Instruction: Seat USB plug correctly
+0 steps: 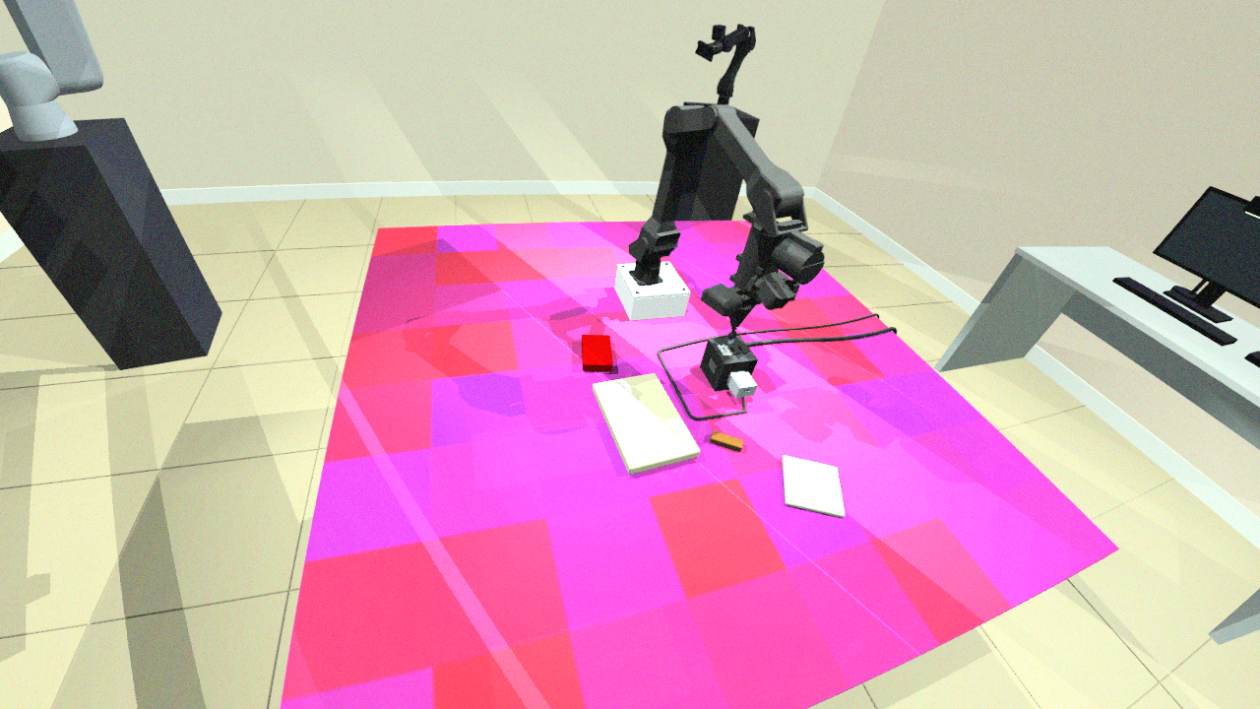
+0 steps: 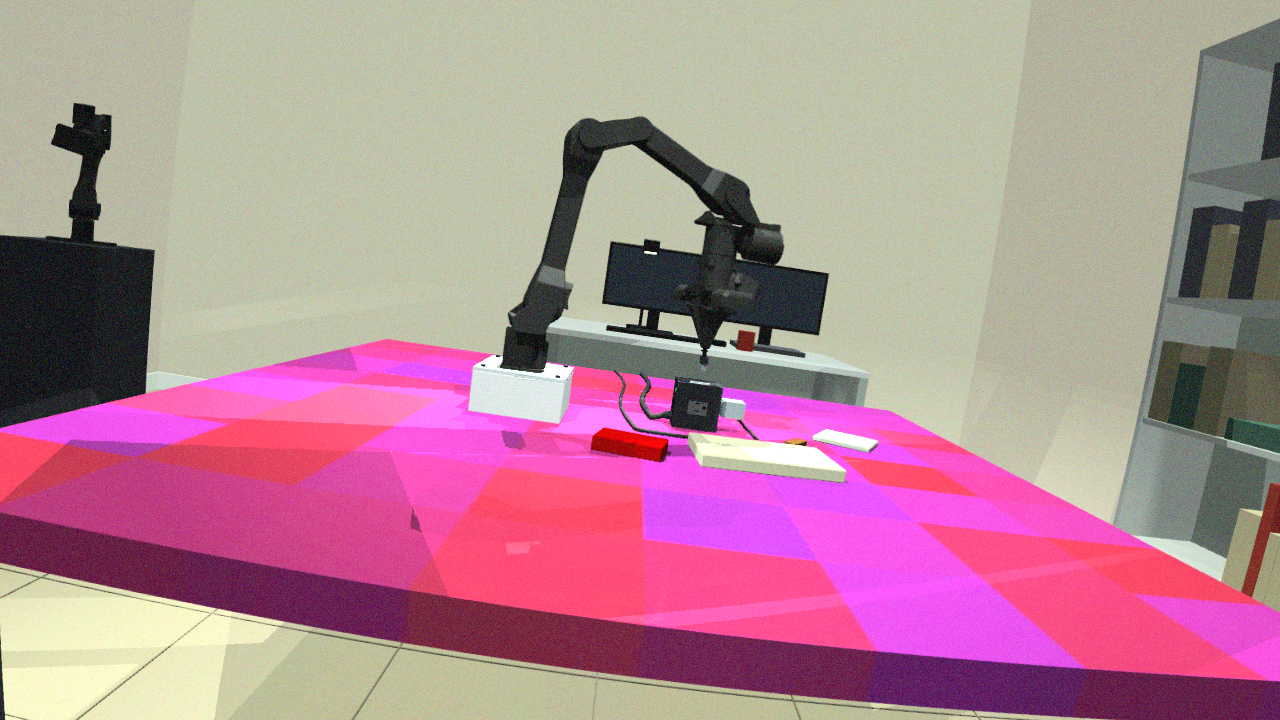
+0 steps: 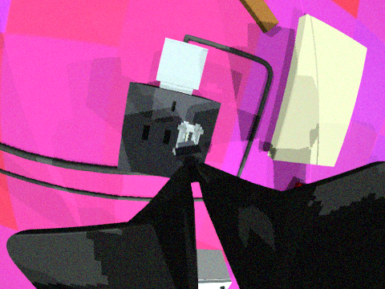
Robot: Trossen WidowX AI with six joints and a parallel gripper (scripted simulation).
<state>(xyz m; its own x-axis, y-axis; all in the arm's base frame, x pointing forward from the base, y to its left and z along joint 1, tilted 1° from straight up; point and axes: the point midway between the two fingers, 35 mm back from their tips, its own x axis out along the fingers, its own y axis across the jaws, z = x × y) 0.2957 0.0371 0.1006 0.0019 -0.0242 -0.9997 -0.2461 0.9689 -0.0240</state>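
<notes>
My gripper tip is now 2 cm above the USB plug. Also, from my gripper tip: brown block (15 cm ahead, 8 cm to the right, 13 cm below); cream book (6 cm ahead, 20 cm to the right, 13 cm below); USB socket (7 cm below).
</notes>
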